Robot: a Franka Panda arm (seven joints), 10 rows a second.
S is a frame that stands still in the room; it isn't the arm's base.
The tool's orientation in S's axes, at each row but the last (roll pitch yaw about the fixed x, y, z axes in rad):
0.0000 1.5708 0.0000
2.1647 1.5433 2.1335
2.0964 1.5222 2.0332
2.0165 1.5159 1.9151
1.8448 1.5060 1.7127
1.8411 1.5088 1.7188
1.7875 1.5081 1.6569
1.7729 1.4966 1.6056
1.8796 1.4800 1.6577
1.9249 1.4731 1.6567
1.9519 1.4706 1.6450
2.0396 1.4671 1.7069
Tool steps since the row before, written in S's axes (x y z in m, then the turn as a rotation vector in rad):
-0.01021 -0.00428 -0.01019 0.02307 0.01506 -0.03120
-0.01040 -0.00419 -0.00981 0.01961 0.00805 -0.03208
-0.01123 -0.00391 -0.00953 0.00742 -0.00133 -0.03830
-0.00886 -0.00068 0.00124 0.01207 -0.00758 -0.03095
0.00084 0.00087 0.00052 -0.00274 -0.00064 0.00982
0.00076 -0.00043 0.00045 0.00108 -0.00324 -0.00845
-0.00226 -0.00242 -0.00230 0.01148 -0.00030 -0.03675
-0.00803 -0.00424 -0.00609 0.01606 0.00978 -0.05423
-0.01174 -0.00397 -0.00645 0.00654 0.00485 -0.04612
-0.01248 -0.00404 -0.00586 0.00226 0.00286 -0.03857
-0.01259 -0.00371 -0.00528 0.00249 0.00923 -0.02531
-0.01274 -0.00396 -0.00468 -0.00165 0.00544 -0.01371
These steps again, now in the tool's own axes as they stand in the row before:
0.01019 -0.00428 -0.01021 0.03120 0.01506 0.02307
0.00986 -0.00474 -0.01011 0.03197 0.00793 0.01984
0.00959 -0.00501 -0.01073 0.03804 -0.00246 0.00842
-0.00111 -0.00152 -0.00877 0.03029 -0.00784 0.01350
-0.00047 0.00100 0.00071 -0.00982 -0.00038 -0.00280
-0.00048 -0.00031 0.00080 0.00823 -0.00358 0.00161
0.00216 -0.00283 -0.00190 0.03660 -0.00105 0.01192
0.00578 -0.00595 -0.00712 0.05476 0.00835 0.01502
0.00616 -0.00700 -0.01040 0.04632 0.00217 0.00659
0.00554 -0.00773 -0.01077 0.03865 -0.00018 0.00273
0.00498 -0.00782 -0.01069 0.02609 0.00716 0.00054
0.00443 -0.00833 -0.01053 0.01422 0.00331 -0.00268

